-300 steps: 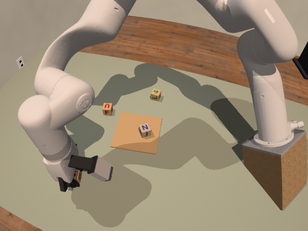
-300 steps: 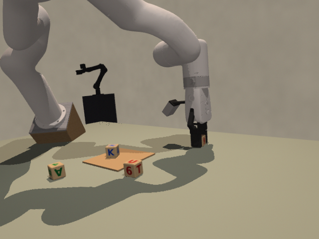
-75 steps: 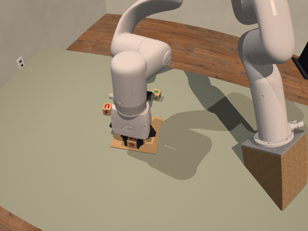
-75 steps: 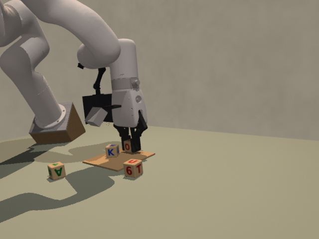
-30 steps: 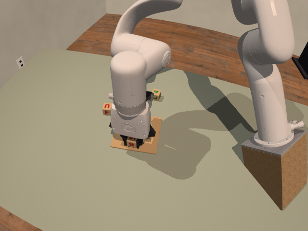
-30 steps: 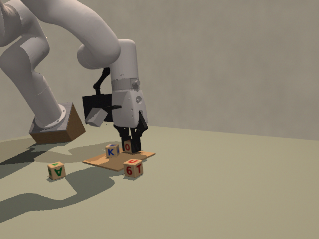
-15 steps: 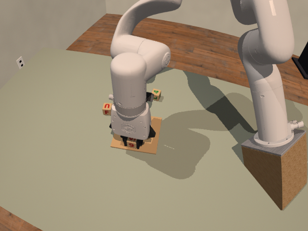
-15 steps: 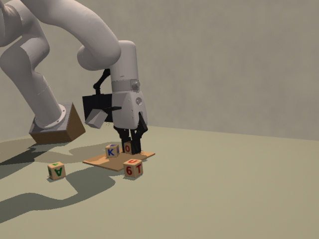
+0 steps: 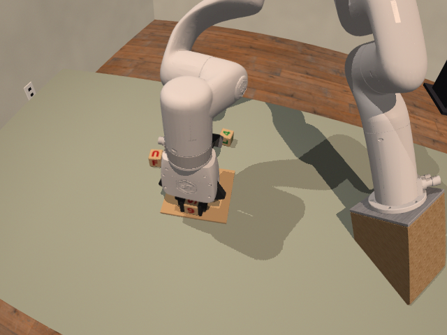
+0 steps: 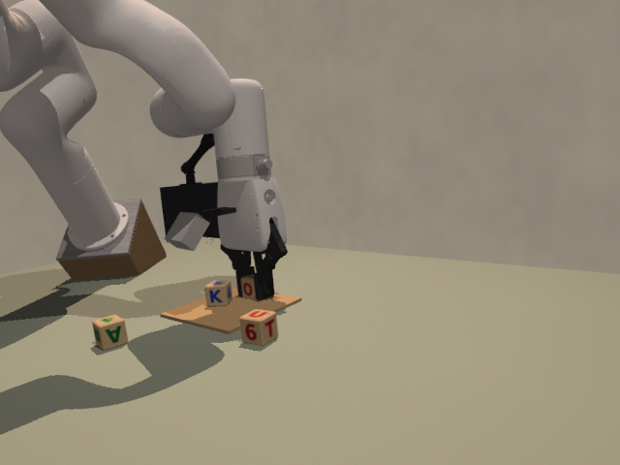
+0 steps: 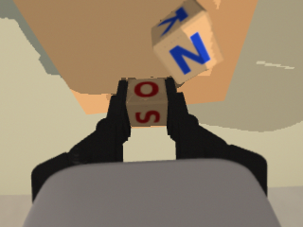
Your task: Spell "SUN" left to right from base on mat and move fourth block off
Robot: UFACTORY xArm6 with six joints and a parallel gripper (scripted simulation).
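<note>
Right now my hand is 1 cm above the S block. Round my hand: U block: 10 cm ahead, 12 cm to the right, 1 cm below; tan mat: 1 cm behind, 5 cm to the right, 2 cm below; N block: 3 cm behind, 4 cm to the right, 1 cm below.
</note>
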